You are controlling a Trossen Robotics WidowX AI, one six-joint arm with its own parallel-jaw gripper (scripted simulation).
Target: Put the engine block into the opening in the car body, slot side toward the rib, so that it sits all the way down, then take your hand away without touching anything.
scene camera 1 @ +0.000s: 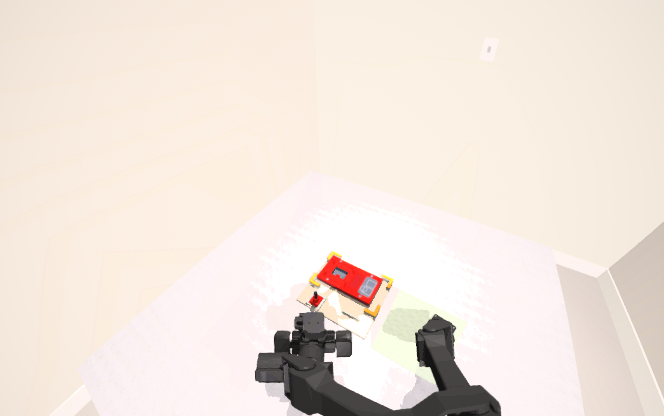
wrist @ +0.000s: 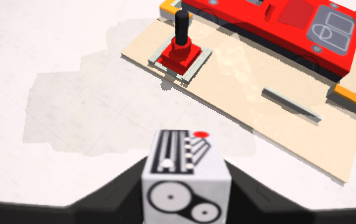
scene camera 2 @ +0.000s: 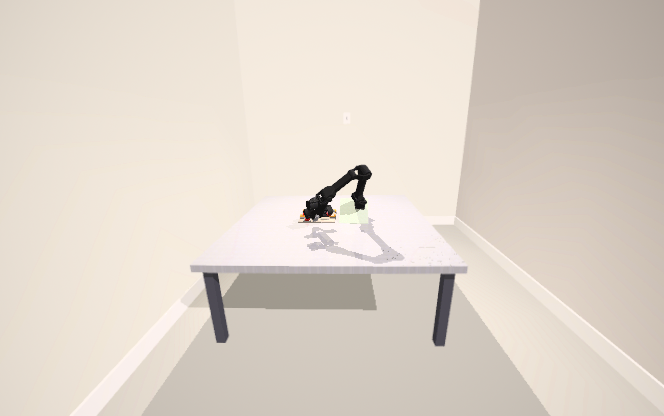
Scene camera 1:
my gripper: 315, 331
red car body: 344, 277
base plate: 351, 314
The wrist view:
my gripper: 183, 163
base plate: 296, 108
